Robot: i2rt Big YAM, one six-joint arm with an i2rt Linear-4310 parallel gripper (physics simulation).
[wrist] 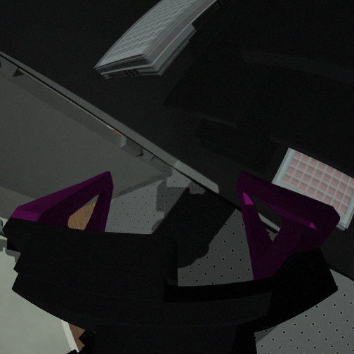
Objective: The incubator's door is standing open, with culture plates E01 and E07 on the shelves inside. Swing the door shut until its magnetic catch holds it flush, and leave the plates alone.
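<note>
A long grey edge strip, which looks like part of the incubator door, runs diagonally from the left edge to the centre, beside a grey panel. The door's angle and catch cannot be told. My gripper is wide open and empty; its two purple fingers stand on either side of the strip's lower end in the picture. Contact cannot be told. A culture plate that seems labelled E07 shows at the top. A plate with pink wells shows at the right, partly behind the right finger; its label cannot be read.
A dark area, seemingly the incubator's inside, fills the upper right. A perforated grey surface lies below and between the fingers, with a dark shadow on it. Some brown wood shows through the left finger. A pale curved object stands at the lower left.
</note>
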